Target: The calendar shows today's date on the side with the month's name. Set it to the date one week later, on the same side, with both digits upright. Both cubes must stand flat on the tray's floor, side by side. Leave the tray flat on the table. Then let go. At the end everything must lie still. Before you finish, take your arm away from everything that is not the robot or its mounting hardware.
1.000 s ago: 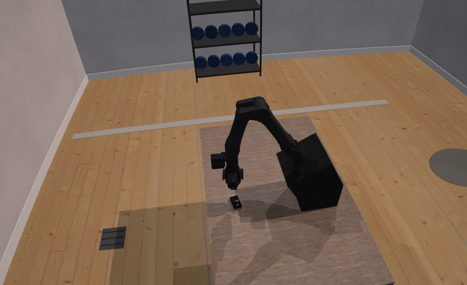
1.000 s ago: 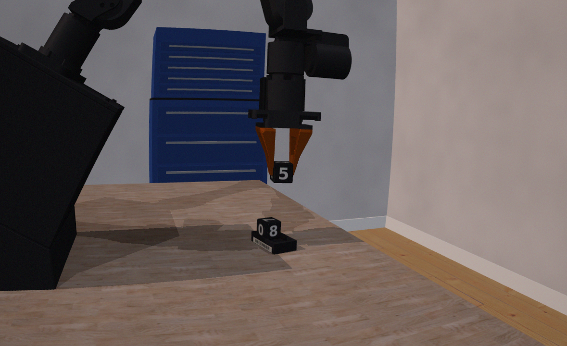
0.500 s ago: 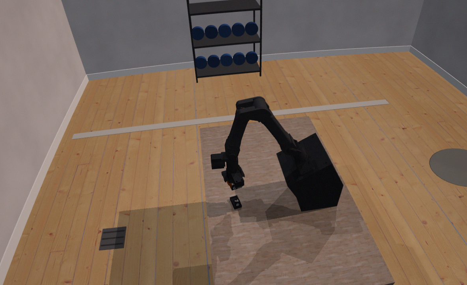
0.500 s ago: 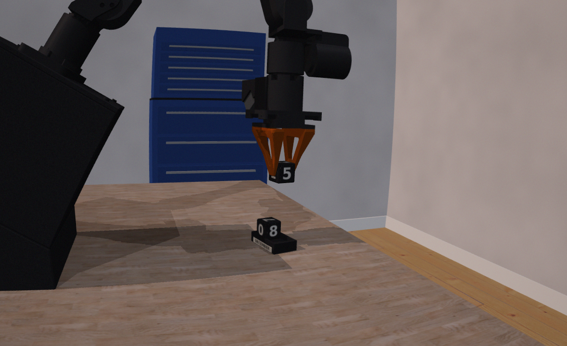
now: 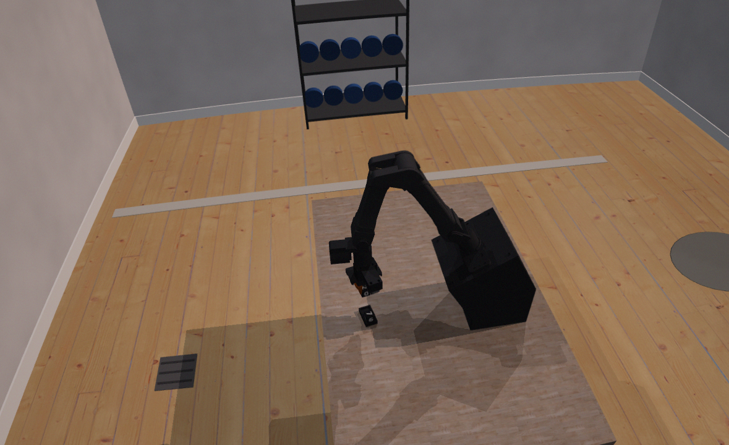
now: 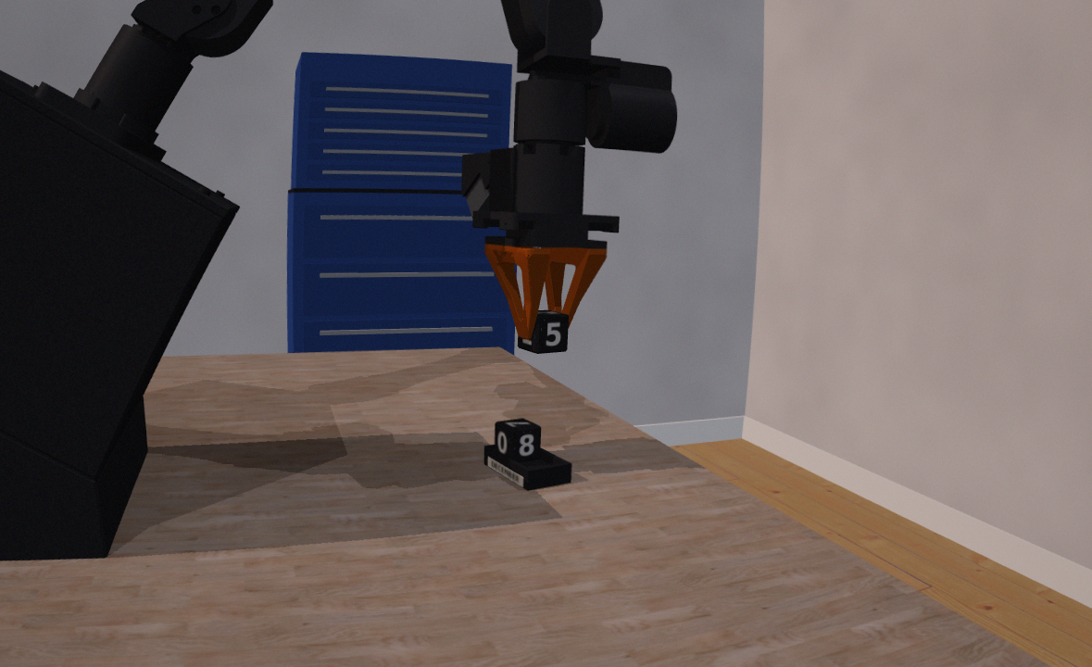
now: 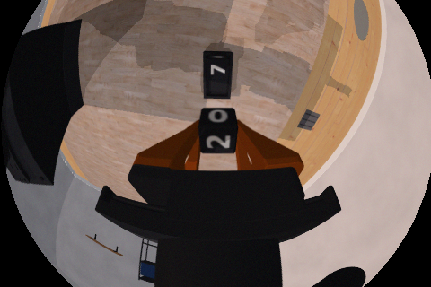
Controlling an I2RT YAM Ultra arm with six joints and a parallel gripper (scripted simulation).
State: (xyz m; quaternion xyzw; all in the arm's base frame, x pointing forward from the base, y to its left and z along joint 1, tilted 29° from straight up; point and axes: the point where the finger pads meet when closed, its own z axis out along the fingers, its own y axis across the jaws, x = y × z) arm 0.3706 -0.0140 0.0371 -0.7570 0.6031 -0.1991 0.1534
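Right now my hand is 1 cm past the black tray, 1 cm to the right of it and 12 cm above it.
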